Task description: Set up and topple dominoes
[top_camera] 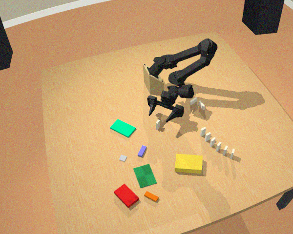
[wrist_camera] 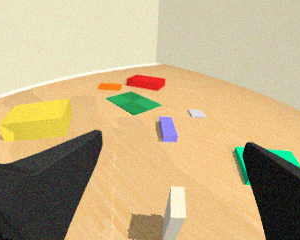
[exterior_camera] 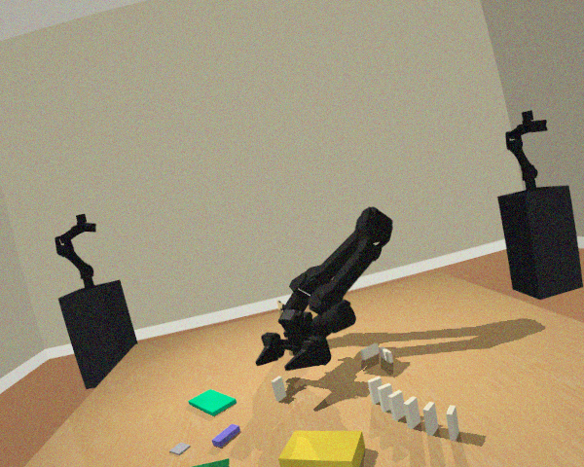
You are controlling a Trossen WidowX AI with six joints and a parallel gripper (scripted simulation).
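My gripper tip is now 11 cm short of the purple block, 10 cm to the left of it and 8 cm above it. From my gripper tip the other things lie so: grey tile 12 cm ahead, 20 cm to the right, 8 cm below; then bright green plate 6 cm behind, 16 cm to the right, 8 cm below; then yellow block 24 cm ahead, 8 cm to the left, 7 cm below.
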